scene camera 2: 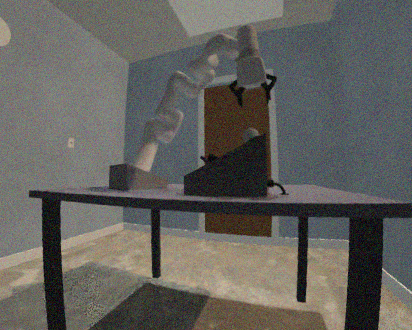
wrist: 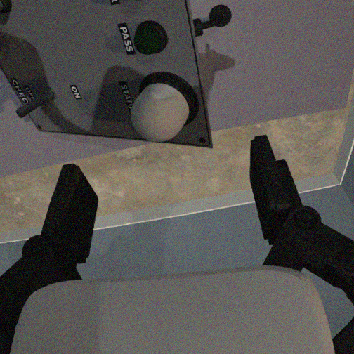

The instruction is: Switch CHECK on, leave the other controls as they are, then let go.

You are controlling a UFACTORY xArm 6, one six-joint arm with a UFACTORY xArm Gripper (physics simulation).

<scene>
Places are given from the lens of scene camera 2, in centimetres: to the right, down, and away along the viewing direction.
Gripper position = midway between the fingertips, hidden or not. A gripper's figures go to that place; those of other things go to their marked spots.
my gripper [scene camera 2: 254,104]: 17, -21, 64
dark wedge-shaped console [scene camera 2: 243,171]: 11, 2, 53
</scene>
